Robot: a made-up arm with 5 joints.
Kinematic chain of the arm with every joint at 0, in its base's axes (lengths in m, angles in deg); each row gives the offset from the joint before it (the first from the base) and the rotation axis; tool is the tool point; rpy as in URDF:
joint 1: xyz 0 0 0.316 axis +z
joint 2: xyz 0 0 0 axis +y
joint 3: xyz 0.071 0 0.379 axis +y
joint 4: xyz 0.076 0 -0.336 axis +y
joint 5: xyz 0.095 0 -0.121 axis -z
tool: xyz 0 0 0 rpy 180 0 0
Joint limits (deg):
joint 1: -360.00..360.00
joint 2: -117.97..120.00
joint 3: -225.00..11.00
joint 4: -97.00..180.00
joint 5: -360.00..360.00
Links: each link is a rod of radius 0.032 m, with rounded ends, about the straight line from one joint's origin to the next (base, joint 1, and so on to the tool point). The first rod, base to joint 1, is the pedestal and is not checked.
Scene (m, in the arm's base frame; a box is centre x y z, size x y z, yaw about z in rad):
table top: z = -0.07
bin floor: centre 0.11 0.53 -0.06 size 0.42 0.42 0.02 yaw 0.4
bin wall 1: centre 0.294 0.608 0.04 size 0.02 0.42 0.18 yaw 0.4
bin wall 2: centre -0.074 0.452 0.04 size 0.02 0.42 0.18 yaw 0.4
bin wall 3: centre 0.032 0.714 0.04 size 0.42 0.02 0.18 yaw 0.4
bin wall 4: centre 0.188 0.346 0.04 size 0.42 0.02 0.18 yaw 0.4
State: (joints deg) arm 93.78 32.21 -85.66 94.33 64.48
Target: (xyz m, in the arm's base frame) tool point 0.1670 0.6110 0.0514
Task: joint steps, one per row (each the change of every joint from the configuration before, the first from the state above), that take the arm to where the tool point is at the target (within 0.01 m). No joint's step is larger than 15 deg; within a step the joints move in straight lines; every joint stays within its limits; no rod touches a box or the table.
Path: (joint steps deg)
1: -6.36 10.33 -5.16 -5.66 0.00
2: -6.35 10.34 -5.17 -5.65 0.00
3: -6.36 10.33 -5.16 -5.66 0.00

